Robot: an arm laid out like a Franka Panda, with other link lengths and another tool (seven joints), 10 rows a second.
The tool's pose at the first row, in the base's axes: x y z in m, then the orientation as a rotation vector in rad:
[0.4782 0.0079 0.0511 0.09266 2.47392 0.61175]
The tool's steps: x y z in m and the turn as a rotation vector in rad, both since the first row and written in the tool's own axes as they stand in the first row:
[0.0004 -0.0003 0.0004 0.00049 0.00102 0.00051]
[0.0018 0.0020 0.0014 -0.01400 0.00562 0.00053]
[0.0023 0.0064 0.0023 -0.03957 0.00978 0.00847]
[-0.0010 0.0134 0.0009 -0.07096 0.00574 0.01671]
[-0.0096 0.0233 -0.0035 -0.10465 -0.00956 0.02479]
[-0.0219 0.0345 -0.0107 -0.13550 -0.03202 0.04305]
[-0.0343 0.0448 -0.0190 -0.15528 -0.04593 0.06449]
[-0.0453 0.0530 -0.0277 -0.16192 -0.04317 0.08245]
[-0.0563 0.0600 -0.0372 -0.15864 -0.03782 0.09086]
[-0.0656 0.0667 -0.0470 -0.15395 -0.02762 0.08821]
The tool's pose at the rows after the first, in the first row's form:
[0.4781 0.0079 0.0505 0.09319 2.47511 0.61155]
[0.4774 0.0106 0.0500 0.08626 2.47475 0.63029]
[0.4771 0.0150 0.0511 0.08496 2.47074 0.66594]
[0.4786 0.0200 0.0570 0.08410 2.45639 0.70711]
[0.4826 0.0254 0.0691 0.08534 2.42983 0.74831]
[0.4880 0.0300 0.0857 0.10222 2.39773 0.78828]
[0.4929 0.0334 0.1029 0.12480 2.37786 0.81782]
[0.4966 0.0350 0.1186 0.14360 2.37872 0.83402]
[0.4999 0.0352 0.1344 0.15383 2.38555 0.83493]
[0.5017 0.0353 0.1494 0.14965 2.39710 0.83066]

